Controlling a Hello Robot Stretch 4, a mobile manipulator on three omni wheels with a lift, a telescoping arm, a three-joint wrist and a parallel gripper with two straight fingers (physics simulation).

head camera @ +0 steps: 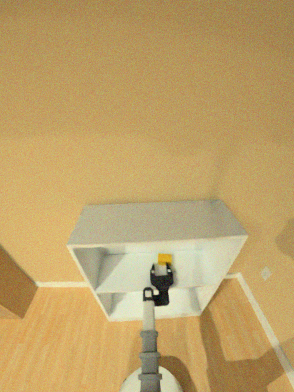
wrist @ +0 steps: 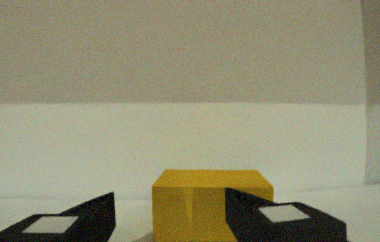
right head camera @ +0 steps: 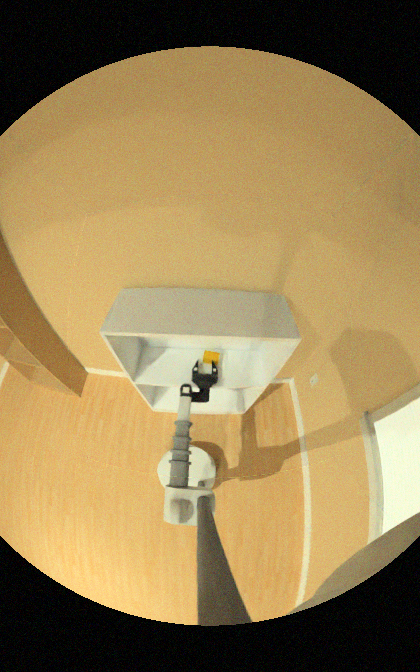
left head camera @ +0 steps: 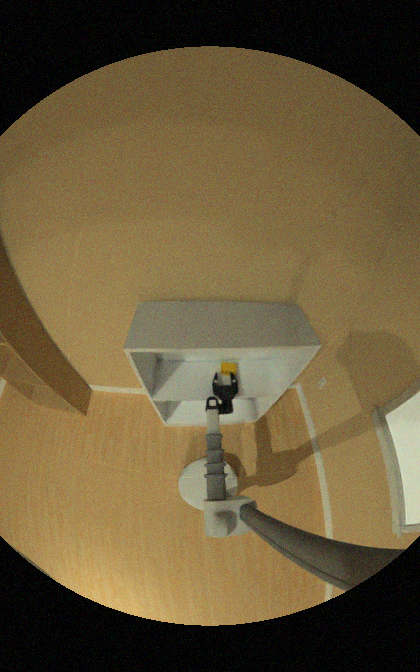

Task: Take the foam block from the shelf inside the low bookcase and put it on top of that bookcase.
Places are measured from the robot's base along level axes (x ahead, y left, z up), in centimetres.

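Pixels of known places: gripper, fingertip midpoint: [head camera: 160, 263] [wrist: 170, 207].
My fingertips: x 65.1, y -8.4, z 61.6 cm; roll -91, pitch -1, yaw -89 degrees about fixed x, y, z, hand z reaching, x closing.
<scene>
Behind a point stands the place of what it marks.
The yellow foam block [head camera: 165, 258] {x 67.7, y -12.3, z 63.0 cm} [left head camera: 229, 368] [right head camera: 211, 357] [wrist: 200, 210] {x 65.4, y -10.6, z 61.2 cm} rests on the inner shelf of the low white bookcase [head camera: 157, 222] {x 61.3, y -5.2, z 103.2 cm} [left head camera: 220, 325] [right head camera: 200, 312]. My gripper [head camera: 161, 267] {x 65.1, y -8.4, z 61.6 cm} [left head camera: 225, 376] [right head camera: 205, 366] [wrist: 170, 207] {x 65.1, y -8.4, z 61.6 cm} is open and reaches into the upper compartment, just in front of the block. In the wrist view the block stands right of the middle between the fingers. The right finger hides part of the block's front right side, and a gap shows between the block and the left finger. The block's lower edge is cut off there.
The bookcase's top board lies above the gripper, and side panels flank the compartment. The back panel [wrist: 150, 145] {x 76.5, y -5.9, z 64.9 cm} stands behind the block. A brown wooden piece of furniture [head camera: 12, 285] {x 62.8, y 113.9, z 30.6 cm} [left head camera: 55, 360] [right head camera: 50, 345] stands to the left. The wall is directly behind the bookcase.
</scene>
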